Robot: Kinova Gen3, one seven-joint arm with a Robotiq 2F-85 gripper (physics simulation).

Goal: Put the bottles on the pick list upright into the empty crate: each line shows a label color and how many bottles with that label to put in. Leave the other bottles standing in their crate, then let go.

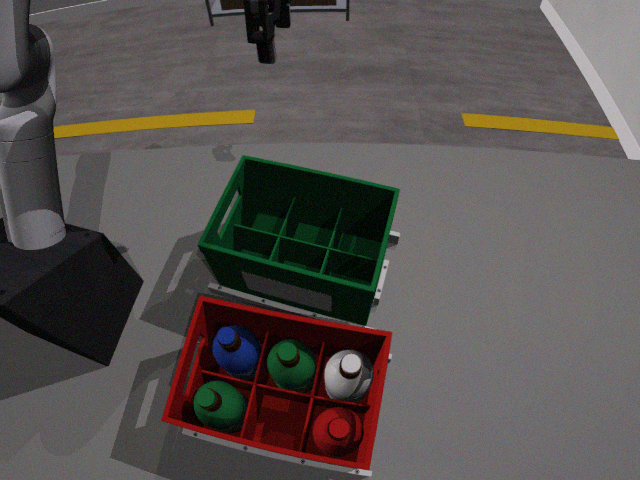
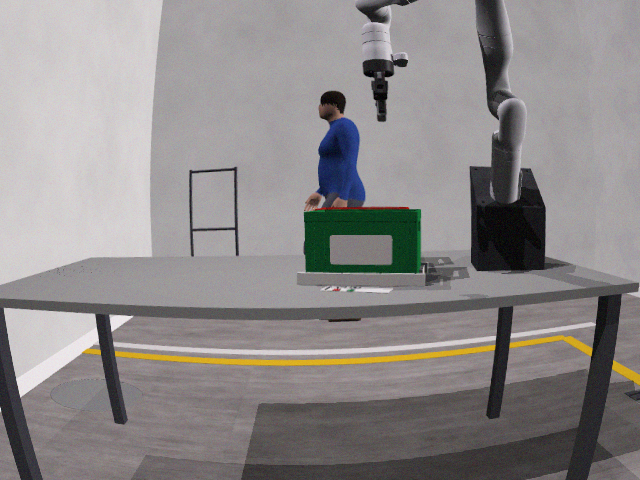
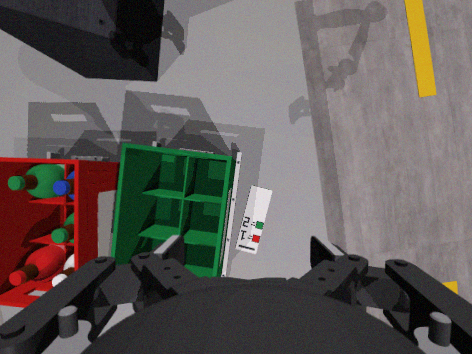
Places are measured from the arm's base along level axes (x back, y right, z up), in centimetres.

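Pixels of known places: gripper, between the fingertips: (image 1: 276,43) (image 2: 381,118) (image 3: 246,249); arm's base, origin of its link: (image 1: 39,236) (image 2: 503,194).
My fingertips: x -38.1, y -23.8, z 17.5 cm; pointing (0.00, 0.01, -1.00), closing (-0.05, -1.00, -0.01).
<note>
Ahead of a thing's pixels: the offset from my fingertips to its top centre. Level surfaces: height alone.
My gripper (image 1: 273,42) (image 2: 381,116) (image 3: 246,249) is open and empty, high above the table. The green crate @[dz -21.9, dx -4.1, dy +13.6 cm] (image 1: 320,174) (image 2: 361,215) (image 3: 118,200) has six empty compartments. The red crate @[dz -21.9, dx -4.1, dy +38.9 cm] (image 1: 378,403) (image 3: 88,200) beside it holds a blue bottle @[dz -23.1, dx +4.0, dy +33.4 cm] (image 1: 236,352) (image 3: 61,188), a green bottle @[dz -23.1, dx -4.8, dy +34.6 cm] (image 1: 291,367) (image 3: 60,235) and a white bottle @[dz -23.1, dx -13.5, dy +35.4 cm] (image 1: 340,381) (image 3: 59,281) in one row. Another green bottle @[dz -23.1, dx +5.3, dy +42.5 cm] (image 1: 219,408) (image 3: 46,181) and a red bottle @[dz -23.1, dx -12.7, dy +44.2 cm] (image 1: 334,436) (image 3: 45,262) flank an empty compartment. The pick list @[dz -39.2, dx -6.8, dy -1.4 cm] (image 3: 261,202) shows 2 by green, 1 by red.
Pale brackets (image 1: 263,300) (image 2: 361,279) (image 3: 231,220) edge the green crate. The arm's black base (image 1: 67,289) (image 2: 507,232) (image 3: 100,45) stands on the table @[dz -39.4 cm] (image 2: 180,284). A person in blue (image 2: 338,155) stands behind the table.
</note>
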